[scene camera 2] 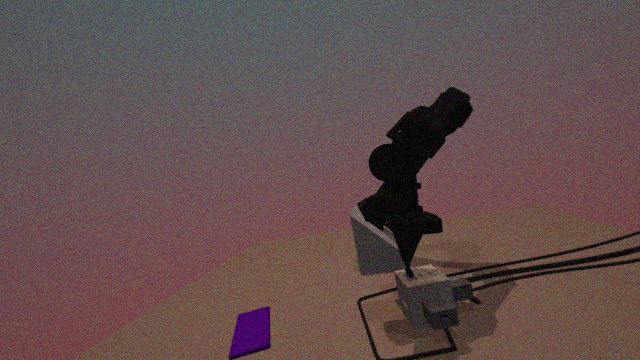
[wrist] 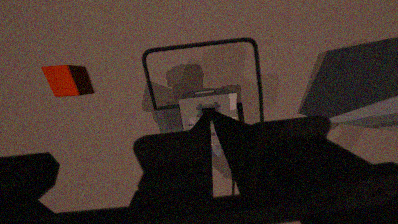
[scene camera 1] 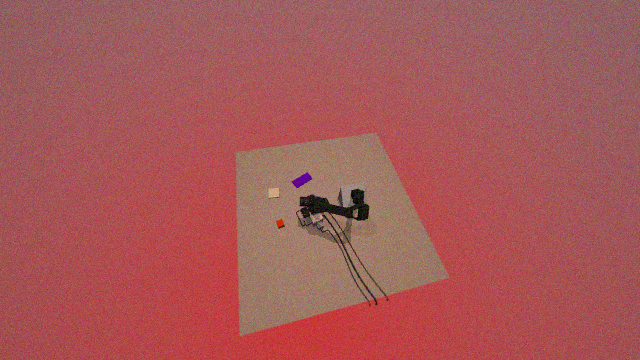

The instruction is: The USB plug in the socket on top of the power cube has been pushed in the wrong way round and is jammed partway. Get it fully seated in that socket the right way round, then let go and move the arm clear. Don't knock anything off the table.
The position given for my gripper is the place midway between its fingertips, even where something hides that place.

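Observation:
My gripper (scene camera 2: 406,262). Wrist view too: gripper (wrist: 210,116).

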